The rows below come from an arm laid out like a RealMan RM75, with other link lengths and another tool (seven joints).
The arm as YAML. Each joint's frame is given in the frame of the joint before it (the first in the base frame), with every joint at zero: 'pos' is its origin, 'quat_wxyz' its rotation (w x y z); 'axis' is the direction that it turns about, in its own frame. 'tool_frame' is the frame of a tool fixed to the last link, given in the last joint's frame.
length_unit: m
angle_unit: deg
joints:
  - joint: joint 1
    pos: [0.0, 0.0, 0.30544]
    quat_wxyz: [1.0, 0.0, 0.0, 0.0]
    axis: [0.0, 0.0, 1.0]
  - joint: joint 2
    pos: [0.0, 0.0, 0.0]
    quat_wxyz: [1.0, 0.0, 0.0, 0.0]
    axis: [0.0, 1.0, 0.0]
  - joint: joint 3
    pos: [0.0, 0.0, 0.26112]
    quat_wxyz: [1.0, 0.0, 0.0, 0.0]
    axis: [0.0, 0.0, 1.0]
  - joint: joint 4
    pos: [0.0, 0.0, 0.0]
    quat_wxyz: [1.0, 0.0, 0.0, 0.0]
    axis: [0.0, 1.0, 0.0]
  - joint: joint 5
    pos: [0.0, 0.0, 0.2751]
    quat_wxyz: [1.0, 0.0, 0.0, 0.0]
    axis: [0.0, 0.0, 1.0]
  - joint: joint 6
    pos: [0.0, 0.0, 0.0]
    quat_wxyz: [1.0, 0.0, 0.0, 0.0]
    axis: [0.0, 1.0, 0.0]
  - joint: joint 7
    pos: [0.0, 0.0, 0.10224]
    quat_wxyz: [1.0, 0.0, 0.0, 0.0]
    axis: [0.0, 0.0, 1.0]
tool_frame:
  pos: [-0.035, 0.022, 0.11]
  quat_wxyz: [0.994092, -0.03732, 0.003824, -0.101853]
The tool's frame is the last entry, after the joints.
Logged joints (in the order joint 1, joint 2, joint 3, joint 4, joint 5, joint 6, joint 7), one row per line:
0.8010, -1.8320, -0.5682, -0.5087, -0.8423, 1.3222, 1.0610
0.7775, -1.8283, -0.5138, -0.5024, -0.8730, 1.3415, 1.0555
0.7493, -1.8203, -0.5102, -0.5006, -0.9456, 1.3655, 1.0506
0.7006, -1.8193, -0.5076, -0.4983, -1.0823, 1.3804, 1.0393
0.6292, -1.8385, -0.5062, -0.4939, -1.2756, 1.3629, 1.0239
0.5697, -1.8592, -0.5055, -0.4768, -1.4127, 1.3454, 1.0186
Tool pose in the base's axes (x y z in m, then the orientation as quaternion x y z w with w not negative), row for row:
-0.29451, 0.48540, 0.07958, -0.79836, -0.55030, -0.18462, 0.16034
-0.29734, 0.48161, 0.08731, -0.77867, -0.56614, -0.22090, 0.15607
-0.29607, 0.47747, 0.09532, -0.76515, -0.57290, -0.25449, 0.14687
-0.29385, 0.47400, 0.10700, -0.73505, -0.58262, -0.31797, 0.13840
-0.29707, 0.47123, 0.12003, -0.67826, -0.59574, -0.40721, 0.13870
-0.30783, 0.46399, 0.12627, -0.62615, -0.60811, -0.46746, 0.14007
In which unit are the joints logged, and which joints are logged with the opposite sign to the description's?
The joints are logged in radians. Opposite sign: joint 1, joint 3, joint 4, joint 6.
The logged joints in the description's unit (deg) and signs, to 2 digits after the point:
-45.89, -104.97, 32.56, 29.15, -48.26, -75.76, 60.79
-44.55, -104.75, 29.44, 28.79, -50.02, -76.86, 60.48
-42.93, -104.30, 29.23, 28.68, -54.18, -78.24, 60.19
-40.14, -104.24, 29.08, 28.55, -62.01, -79.09, 59.55
-36.05, -105.34, 29.00, 28.30, -73.09, -78.09, 58.67
-32.64, -106.52, 28.96, 27.32, -80.94, -77.09, 58.36

